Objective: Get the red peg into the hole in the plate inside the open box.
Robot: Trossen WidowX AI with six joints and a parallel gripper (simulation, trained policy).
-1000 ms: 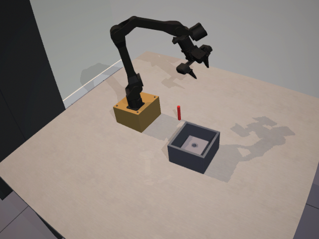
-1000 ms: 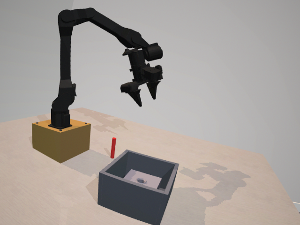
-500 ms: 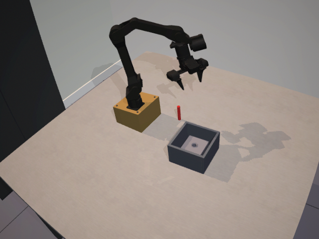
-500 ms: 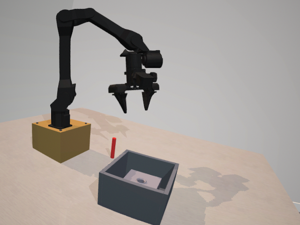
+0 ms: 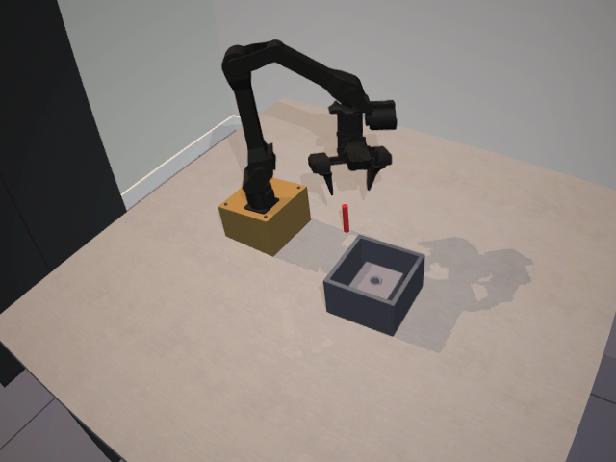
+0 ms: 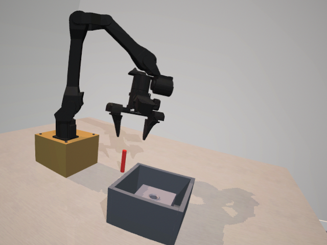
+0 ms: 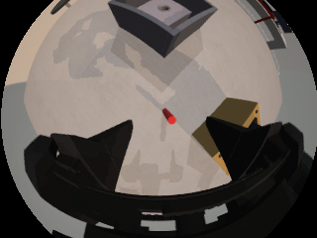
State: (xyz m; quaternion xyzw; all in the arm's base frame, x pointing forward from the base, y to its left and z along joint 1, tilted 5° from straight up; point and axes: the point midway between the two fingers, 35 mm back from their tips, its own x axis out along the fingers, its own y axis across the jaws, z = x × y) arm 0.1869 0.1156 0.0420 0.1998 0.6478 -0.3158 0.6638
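My gripper tip is 2 cm past the red peg and 9 cm above it. The rest, counted from my gripper tip: dark grey box: 16 cm ahead, 17 cm to the right, 10 cm below; light grey plate: 16 cm ahead, 17 cm to the right, 8 cm below.
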